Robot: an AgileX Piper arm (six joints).
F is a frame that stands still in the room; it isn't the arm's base.
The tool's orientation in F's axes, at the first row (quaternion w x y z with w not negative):
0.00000, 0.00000, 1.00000, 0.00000
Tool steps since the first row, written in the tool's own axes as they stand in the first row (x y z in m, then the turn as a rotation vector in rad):
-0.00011, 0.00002, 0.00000, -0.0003, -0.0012, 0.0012
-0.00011, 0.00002, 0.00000, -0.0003, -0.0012, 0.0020
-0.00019, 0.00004, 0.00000, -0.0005, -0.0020, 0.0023
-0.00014, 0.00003, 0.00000, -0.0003, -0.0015, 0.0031
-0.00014, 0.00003, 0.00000, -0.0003, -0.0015, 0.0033
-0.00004, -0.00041, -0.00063, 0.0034, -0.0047, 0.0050
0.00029, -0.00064, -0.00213, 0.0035, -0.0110, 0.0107
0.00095, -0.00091, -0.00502, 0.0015, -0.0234, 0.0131
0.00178, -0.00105, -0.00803, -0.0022, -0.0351, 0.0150
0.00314, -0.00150, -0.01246, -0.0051, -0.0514, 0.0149
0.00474, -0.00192, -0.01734, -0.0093, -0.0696, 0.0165
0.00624, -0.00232, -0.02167, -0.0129, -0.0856, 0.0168
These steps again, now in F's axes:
0.00011, 0.00002, 0.00000, 0.0003, -0.0012, -0.0012
0.00011, 0.00002, 0.00000, 0.0003, -0.0012, -0.0020
0.00019, 0.00004, 0.00000, 0.0005, -0.0020, -0.0023
0.00014, 0.00003, 0.00000, 0.0003, -0.0015, -0.0031
0.00014, 0.00003, 0.00000, 0.0003, -0.0015, -0.0033
0.00004, -0.00041, 0.00063, -0.0034, -0.0047, -0.0050
-0.00029, -0.00064, 0.00213, -0.0035, -0.0110, -0.0107
-0.00095, -0.00091, 0.00502, -0.0015, -0.0234, -0.0131
-0.00178, -0.00105, 0.00803, 0.0022, -0.0351, -0.0150
-0.00314, -0.00150, 0.01246, 0.0051, -0.0514, -0.0149
-0.00474, -0.00192, 0.01734, 0.0093, -0.0696, -0.0165
-0.00624, -0.00232, 0.02167, 0.0129, -0.0856, -0.0168

